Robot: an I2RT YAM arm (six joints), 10 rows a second.
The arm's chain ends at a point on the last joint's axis. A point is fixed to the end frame.
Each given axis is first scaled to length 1.
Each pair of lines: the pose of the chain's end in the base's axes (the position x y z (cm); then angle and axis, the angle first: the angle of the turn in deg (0 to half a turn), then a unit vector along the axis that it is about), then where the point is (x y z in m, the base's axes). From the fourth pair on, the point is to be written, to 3 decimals.
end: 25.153 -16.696 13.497 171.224 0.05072 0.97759 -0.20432
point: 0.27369 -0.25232 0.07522
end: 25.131 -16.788 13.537 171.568 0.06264 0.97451 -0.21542
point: 0.27109 -0.25502 0.07737
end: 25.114 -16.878 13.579 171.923 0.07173 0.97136 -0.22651
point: 0.26890 -0.25752 0.07959
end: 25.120 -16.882 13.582 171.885 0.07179 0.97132 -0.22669
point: 0.269 -0.258 0.080
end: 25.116 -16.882 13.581 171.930 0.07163 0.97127 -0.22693
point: 0.269 -0.258 0.080
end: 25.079 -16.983 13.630 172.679 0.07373 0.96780 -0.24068
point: 0.267 -0.260 0.082
